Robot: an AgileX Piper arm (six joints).
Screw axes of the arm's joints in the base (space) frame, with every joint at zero. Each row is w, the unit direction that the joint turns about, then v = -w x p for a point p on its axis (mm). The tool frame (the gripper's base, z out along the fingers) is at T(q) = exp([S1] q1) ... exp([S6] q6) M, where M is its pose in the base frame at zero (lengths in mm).
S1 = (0, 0, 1, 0, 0, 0)
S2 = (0, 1, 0, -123, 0, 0)
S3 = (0, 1, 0, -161.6, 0, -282.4)
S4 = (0.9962, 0, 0.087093, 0, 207.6, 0)
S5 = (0, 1, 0, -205.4, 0, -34.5)
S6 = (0.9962, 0, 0.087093, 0, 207.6, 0)
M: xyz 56.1 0 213.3 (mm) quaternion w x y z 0.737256 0 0.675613 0
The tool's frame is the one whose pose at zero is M.
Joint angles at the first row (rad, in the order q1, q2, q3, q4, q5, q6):
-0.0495, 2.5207, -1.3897, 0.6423, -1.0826, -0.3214
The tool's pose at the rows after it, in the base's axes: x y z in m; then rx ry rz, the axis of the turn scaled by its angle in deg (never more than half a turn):
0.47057, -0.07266, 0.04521, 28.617, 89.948, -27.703
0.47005, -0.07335, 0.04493, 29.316, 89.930, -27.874
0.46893, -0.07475, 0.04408, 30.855, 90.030, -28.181
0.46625, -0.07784, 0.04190, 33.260, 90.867, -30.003
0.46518, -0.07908, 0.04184, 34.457, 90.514, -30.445
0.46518, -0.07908, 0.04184, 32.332, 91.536, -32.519
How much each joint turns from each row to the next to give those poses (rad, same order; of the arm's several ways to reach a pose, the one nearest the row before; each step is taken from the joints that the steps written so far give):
0.0000, 0.0001, 0.0000, 0.0184, 0.0000, 0.0000
0.0000, -0.0001, 0.0000, 0.0112, 0.0000, 0.0000
0.0000, 0.0000, 0.0000, 0.0247, 0.0027, 0.0000
0.0000, 0.0001, 0.0000, 0.0572, 0.0076, -0.0273
0.0000, -0.0001, 0.0000, 0.0195, -0.0057, 0.0000
0.0000, 0.0000, 0.0000, 0.0000, 0.0001, -0.0484

